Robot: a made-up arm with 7 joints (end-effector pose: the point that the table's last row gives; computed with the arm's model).
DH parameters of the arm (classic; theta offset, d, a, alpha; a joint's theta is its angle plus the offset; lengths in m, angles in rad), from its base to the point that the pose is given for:
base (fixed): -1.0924 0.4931 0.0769 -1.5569
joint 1: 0 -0.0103 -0.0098 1.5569
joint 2: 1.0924 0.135 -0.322 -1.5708
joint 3: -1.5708 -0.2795 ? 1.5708
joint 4: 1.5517 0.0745 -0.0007 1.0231
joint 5: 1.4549 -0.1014 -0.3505 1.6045
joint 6: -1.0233 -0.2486 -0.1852 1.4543
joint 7: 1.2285 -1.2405 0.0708 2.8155
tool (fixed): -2.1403 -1.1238 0 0
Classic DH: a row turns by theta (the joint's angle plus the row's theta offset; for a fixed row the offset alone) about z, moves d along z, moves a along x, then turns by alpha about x.
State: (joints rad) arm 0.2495 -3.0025 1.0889 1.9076 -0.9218 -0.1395 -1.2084
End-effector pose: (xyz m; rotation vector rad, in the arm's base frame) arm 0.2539 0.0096 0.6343 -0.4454 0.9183 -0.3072
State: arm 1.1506 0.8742 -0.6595 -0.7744 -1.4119 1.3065 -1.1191
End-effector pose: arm 0.2706 -0.1871 -0.2195 2.8026 0.0509 -0.6063
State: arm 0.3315 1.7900 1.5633 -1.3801 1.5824 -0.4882 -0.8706
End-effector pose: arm 0.4298 -0.2096 0.7694 2.2370 -0.8327 0.9414
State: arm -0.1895 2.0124 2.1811 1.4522 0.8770 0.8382 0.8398
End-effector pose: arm 0.0632 -0.9839 0.4269 1.4870 -1.0244 -2.4653
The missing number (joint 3, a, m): 0.0247
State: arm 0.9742 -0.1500 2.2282 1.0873 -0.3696 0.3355 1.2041
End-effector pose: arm 0.0943 0.1172 -0.0566 0.2366 0.8321 -0.3426
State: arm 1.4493 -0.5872 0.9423 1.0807 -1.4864 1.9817 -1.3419
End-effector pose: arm -0.1320 -0.7046 0.1938 1.2502 1.2647 -0.5021
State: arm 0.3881 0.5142 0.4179 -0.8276 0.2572 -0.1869 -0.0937
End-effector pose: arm 0.2693 -0.8547 0.6941 1.3091 -1.1978 -0.6588
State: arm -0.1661 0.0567 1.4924 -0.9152 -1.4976 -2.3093 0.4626
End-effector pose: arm -0.4360 0.1168 0.6479 -1.5022 -1.5636 0.5647
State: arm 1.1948 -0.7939 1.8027 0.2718 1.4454 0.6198 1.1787
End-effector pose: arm 0.2320 0.4079 0.5317 1.4106 1.8326 -0.6140
